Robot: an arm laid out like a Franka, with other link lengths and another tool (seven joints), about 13 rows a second.
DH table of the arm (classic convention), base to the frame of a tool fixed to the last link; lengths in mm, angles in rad. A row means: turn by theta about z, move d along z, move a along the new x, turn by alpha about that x. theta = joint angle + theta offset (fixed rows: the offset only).
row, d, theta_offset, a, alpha
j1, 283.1, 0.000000, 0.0, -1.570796
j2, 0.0, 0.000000, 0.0, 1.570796
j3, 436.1, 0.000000, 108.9, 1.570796
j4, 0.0, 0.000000, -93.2, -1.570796
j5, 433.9, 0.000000, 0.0, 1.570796
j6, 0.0, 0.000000, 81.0, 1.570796
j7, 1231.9, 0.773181, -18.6, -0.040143
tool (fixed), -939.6, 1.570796, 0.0, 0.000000
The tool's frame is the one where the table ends.
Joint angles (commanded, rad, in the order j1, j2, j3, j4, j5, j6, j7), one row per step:
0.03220 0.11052 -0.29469 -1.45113 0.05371 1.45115 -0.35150
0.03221 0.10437 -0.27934 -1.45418 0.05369 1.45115 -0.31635
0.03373 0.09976 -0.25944 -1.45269 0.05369 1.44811 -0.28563
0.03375 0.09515 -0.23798 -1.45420 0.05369 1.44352 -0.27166
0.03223 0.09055 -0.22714 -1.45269 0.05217 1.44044 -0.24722
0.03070 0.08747 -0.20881 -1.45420 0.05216 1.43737 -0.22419
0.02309 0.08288 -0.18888 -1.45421 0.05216 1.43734 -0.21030
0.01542 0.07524 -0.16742 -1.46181 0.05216 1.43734 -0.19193
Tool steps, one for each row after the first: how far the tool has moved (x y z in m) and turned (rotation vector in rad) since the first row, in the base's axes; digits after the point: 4 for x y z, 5 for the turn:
0.0009 0.0090 0.0020 -0.00076 -0.00143 -0.01977
0.0024 0.0218 0.0052 -0.00108 -0.00295 -0.02888
0.0018 0.0350 0.0068 0.00113 -0.00079 -0.02130
0.0016 0.0401 0.0100 -0.00118 -0.00231 -0.03623
0.0016 0.0502 0.0108 -0.00083 0.00034 -0.04233
0.0017 0.0574 0.0136 -0.00021 -0.00344 -0.04390
-0.0003 0.0656 0.0145 0.00112 -0.00254 -0.04855

